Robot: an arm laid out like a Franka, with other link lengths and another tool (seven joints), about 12 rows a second.
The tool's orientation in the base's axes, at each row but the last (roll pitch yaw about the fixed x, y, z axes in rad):
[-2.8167, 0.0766, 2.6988]
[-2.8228, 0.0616, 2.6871]
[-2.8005, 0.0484, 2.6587]
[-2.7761, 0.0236, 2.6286]
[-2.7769, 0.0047, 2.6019]
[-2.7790, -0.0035, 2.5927]
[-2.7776, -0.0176, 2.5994]
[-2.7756, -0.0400, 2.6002]
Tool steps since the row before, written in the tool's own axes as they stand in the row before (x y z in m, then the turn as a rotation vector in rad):
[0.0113, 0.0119, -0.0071, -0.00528, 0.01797, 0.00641]
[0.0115, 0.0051, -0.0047, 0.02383, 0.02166, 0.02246]
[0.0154, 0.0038, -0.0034, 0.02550, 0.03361, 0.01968]
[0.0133, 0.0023, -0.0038, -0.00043, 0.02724, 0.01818]
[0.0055, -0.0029, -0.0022, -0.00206, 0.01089, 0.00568]
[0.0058, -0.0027, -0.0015, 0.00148, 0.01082, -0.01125]
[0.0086, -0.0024, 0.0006, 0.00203, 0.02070, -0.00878]
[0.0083, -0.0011, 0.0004, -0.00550, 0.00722, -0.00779]
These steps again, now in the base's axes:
[-0.0046, 0.0172, 0.0021, 0.01199, 0.01090, -0.01137]
[-0.0077, 0.0108, 0.0022, -0.01388, 0.02184, -0.02953]
[-0.0115, 0.0114, 0.0012, -0.00963, 0.03338, -0.03099]
[-0.0099, 0.0096, 0.0024, 0.01022, 0.01598, -0.02670]
[-0.0057, 0.0012, 0.0031, 0.00599, 0.00591, -0.00918]
[-0.0060, 0.0013, 0.0024, 0.00612, 0.01279, 0.00669]
[-0.0086, 0.0023, 0.0004, 0.00987, 0.02029, 0.00087]
[-0.0077, 0.0033, 0.0004, 0.00978, 0.00524, 0.00447]

